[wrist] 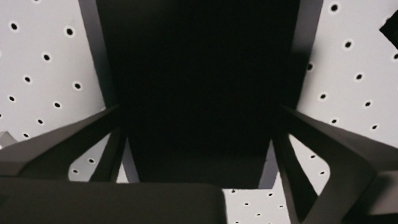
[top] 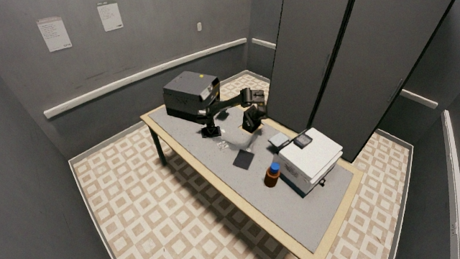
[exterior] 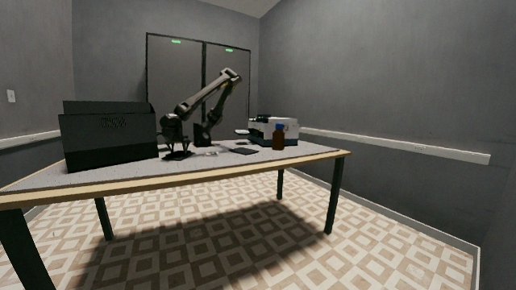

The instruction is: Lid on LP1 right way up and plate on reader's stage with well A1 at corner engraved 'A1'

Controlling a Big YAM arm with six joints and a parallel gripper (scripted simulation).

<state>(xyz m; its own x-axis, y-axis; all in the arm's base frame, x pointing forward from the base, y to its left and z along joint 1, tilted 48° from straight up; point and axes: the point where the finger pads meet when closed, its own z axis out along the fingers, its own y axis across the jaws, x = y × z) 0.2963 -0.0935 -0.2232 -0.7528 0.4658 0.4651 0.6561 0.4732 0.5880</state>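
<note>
My gripper is now 8 cm past the LP1 label, 7 cm to the right of it and 3 cm above it. The rest, counted from my hand: dark lid: right at my hand; then dark flat pad: 6 cm ahead, 39 cm to the left, 2 cm below; then white multi-well plate: 20 cm behind, 52 cm to the left, 7 cm above.
</note>
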